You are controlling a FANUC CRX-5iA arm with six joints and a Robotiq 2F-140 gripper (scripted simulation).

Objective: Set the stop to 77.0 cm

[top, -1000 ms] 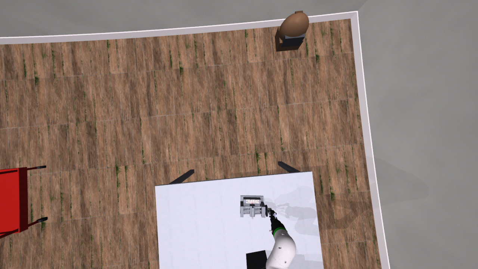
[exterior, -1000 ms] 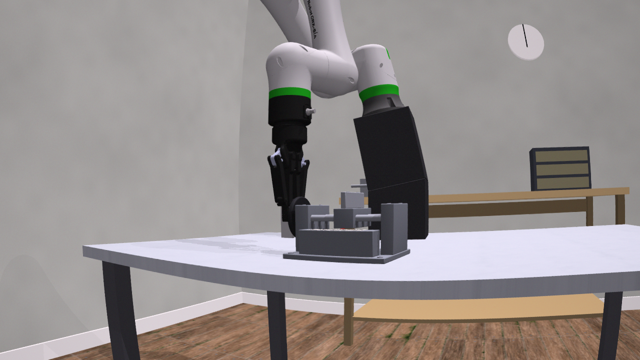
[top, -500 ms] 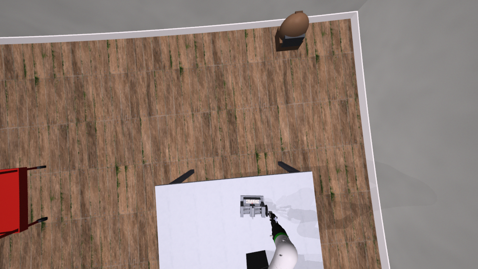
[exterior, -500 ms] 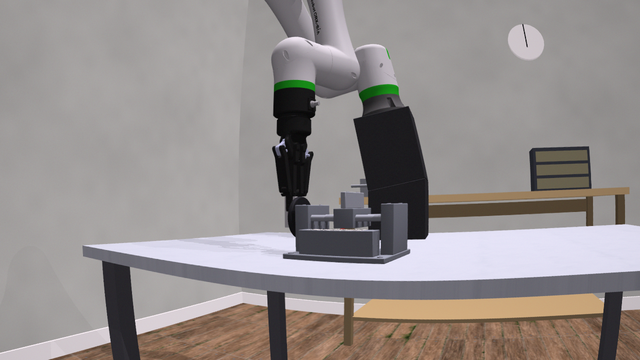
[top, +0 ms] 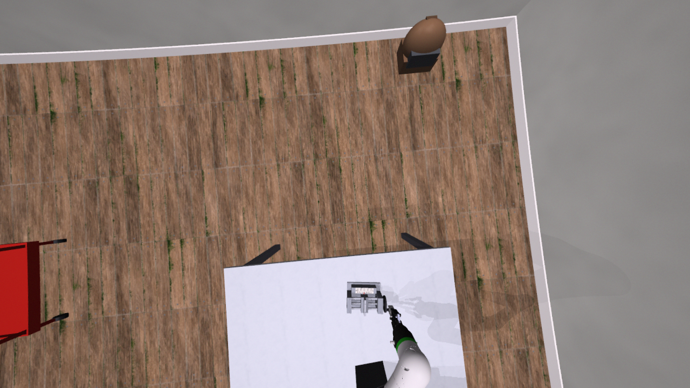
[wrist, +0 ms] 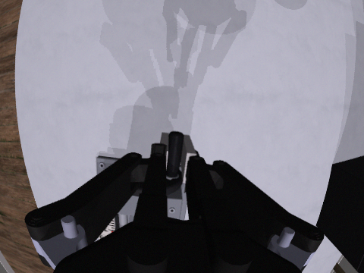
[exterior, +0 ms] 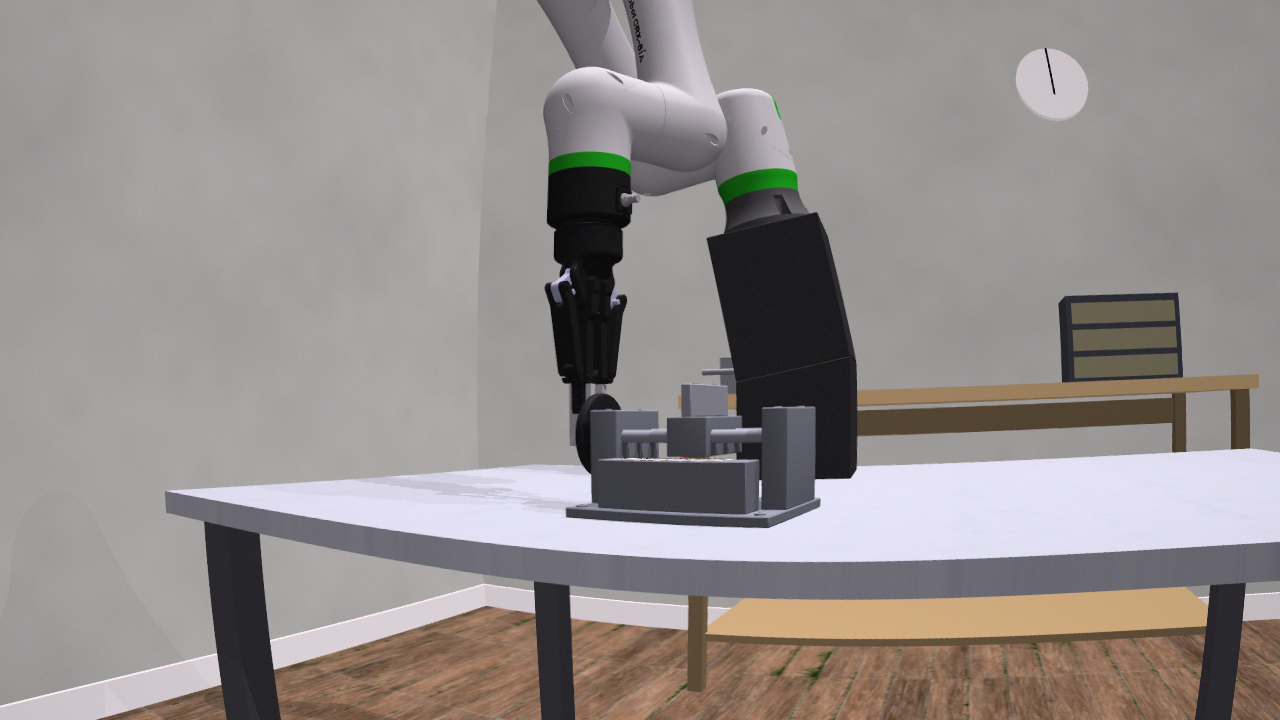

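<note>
Now: the stop carriage 150 mm to the left of my hand, 30 mm ahead of it and 10 mm below it. The rest, counted from my hand: crank handle: 20 mm below; handwheel: 20 mm to the left, 20 mm below, 10 mm ahead.
</note>
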